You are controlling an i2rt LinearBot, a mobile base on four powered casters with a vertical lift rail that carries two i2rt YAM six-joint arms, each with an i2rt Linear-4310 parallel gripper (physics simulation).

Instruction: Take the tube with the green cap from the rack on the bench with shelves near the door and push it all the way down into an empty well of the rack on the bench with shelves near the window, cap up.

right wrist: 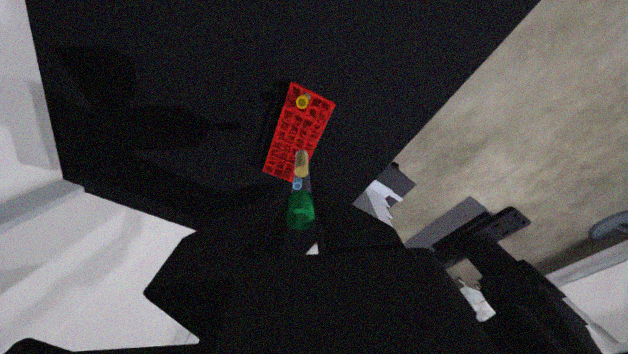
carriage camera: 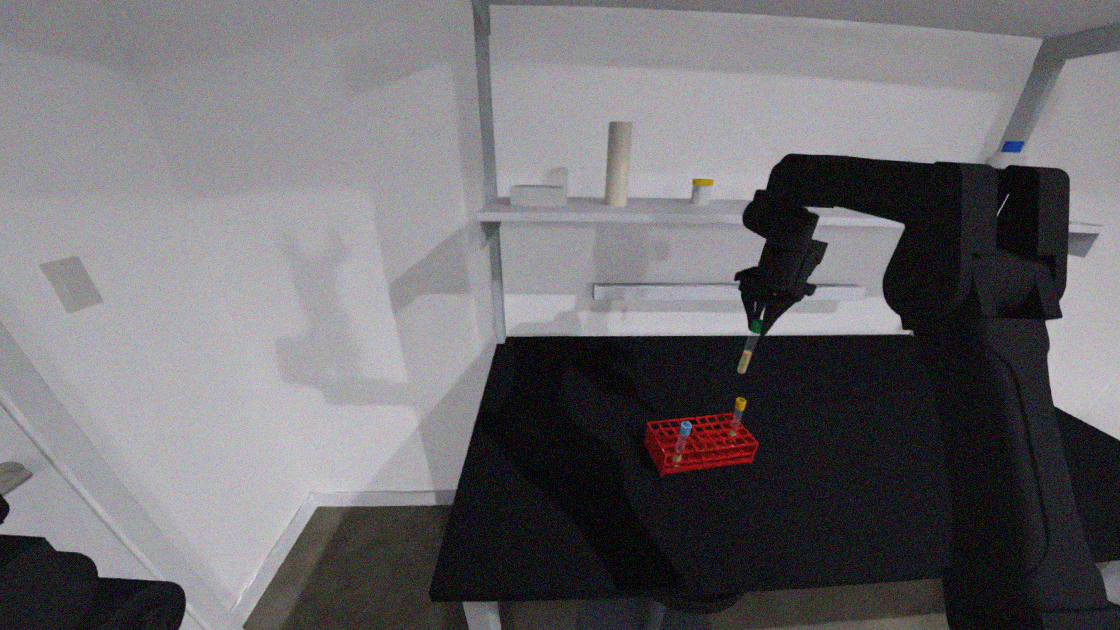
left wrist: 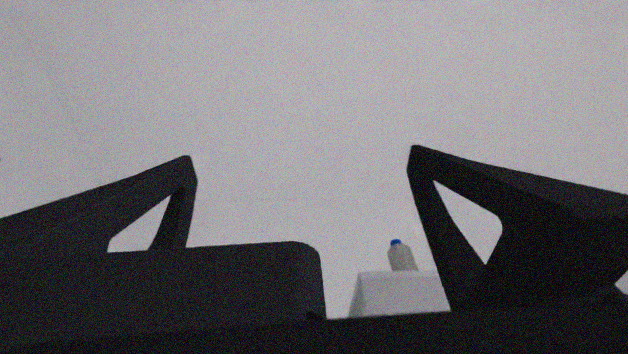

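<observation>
The tube with the green cap (carriage camera: 749, 344) (right wrist: 301, 210) is held cap up and slightly tilted, well above the bench top and apart from the rack. My right gripper (carriage camera: 758, 322) is shut on it at the cap. The red rack (carriage camera: 708, 467) (right wrist: 285, 127) stands on the black bench below. A tube with a yellow cap (carriage camera: 738, 411) (right wrist: 302, 102) and a tube with a light blue cap (carriage camera: 682, 438) (right wrist: 297, 184) stand in it. My left gripper (left wrist: 303, 162) is open with nothing between its fingers, far from the rack. A second rack does not show.
The black bench (carriage camera: 548, 501) has an upright post at its left back. Its shelf (carriage camera: 548, 213) carries a grey box (carriage camera: 538, 195), a beige cylinder (carriage camera: 617, 164) and a yellow-lidded jar (carriage camera: 701, 191). A blue-capped bottle (left wrist: 402, 257) shows in the left wrist view. A wall is at left.
</observation>
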